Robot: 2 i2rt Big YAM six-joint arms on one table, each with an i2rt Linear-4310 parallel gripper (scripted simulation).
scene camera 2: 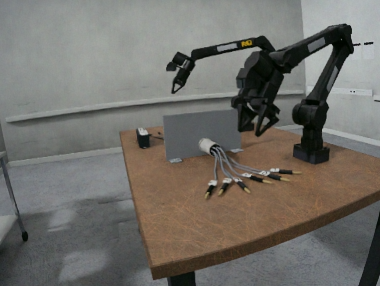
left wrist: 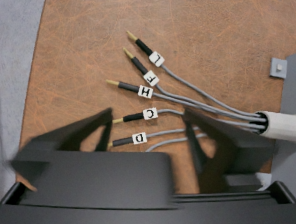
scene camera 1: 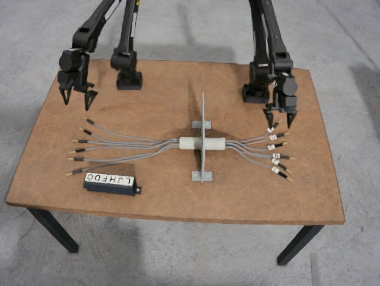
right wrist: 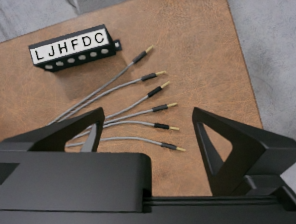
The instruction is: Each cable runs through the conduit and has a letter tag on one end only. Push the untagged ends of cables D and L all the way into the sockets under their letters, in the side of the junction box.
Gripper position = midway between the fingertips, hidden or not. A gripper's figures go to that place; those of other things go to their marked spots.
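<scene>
Left gripper (scene camera 2: 247,134), mine, 71 cm from the lens. Grey upright panel (scene camera 2: 181,131), 94 cm from the lens. My left gripper is nearer to the lens than the panel.
</scene>
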